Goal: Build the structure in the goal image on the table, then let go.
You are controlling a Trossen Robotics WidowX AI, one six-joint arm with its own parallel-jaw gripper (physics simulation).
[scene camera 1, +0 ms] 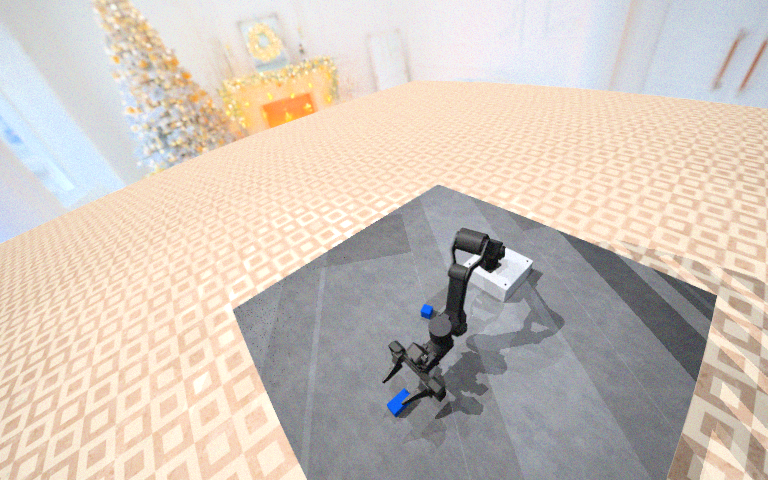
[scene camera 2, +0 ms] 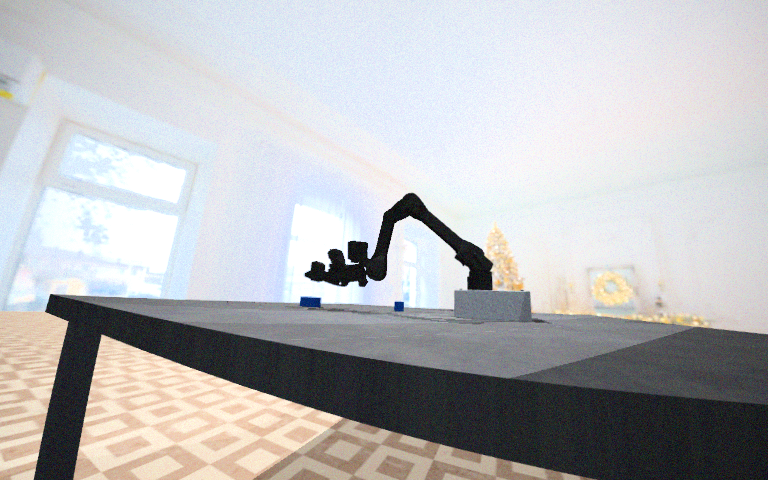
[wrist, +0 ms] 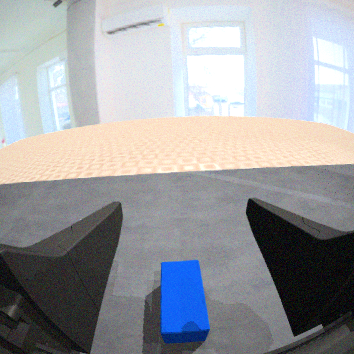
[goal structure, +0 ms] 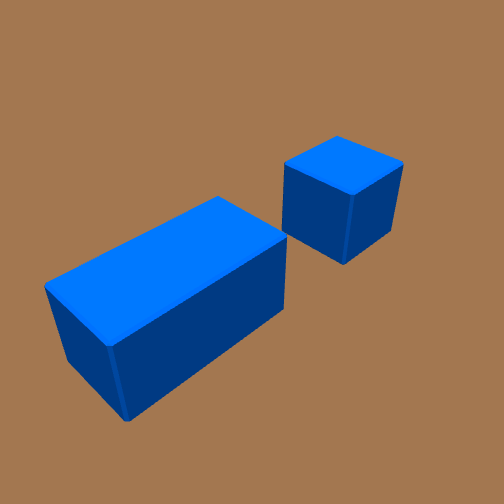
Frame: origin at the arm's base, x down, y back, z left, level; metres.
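Seen in the pictures: gripper, fingertip midpoint: (scene camera 1: 392,393) (wrist: 185,208); arm's base, link origin: (scene camera 1: 489,264) (scene camera 2: 481,291).
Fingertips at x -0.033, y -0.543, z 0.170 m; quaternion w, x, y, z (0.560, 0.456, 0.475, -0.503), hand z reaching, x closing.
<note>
Pixels of each thing's middle, then the offset from my fingertips to it. Level surfaces: height alone.
- blue oblong block, body centre: (wrist: 182,301) (scene camera 1: 400,402) (scene camera 2: 310,301) dx +0.088, dy +0.011, dz +0.003 m
- smaller blue cube, body centre: (scene camera 1: 427,311) (scene camera 2: 399,306) dx +0.088, dy +0.257, dz -0.188 m
- table, surface height: dx +0.105 m
A blue oblong block (scene camera 1: 397,403) (scene camera 2: 310,302) (wrist: 184,297) lies flat on the dark grey table, its long side pointing away from the wrist camera. My gripper (scene camera 1: 393,392) (scene camera 2: 308,275) (wrist: 185,208) is open and empty, raised above the table over the block. In the wrist view the block shows low down between the spread fingers, well below them. In scene camera 1's view one fingertip covers part of the block. A smaller blue cube (scene camera 1: 427,311) (scene camera 2: 399,306) stands apart on the table, nearer the arm's base, and does not show in the wrist view.
The arm's white base box (scene camera 1: 504,281) (scene camera 2: 491,306) stands on the table (scene camera 1: 351,316) (scene camera 2: 362,339). The arm's forearm and wrist pass close to the small cube in scene camera 1's view. The table edge lies beyond the oblong block. Shadows fall across the table.
</note>
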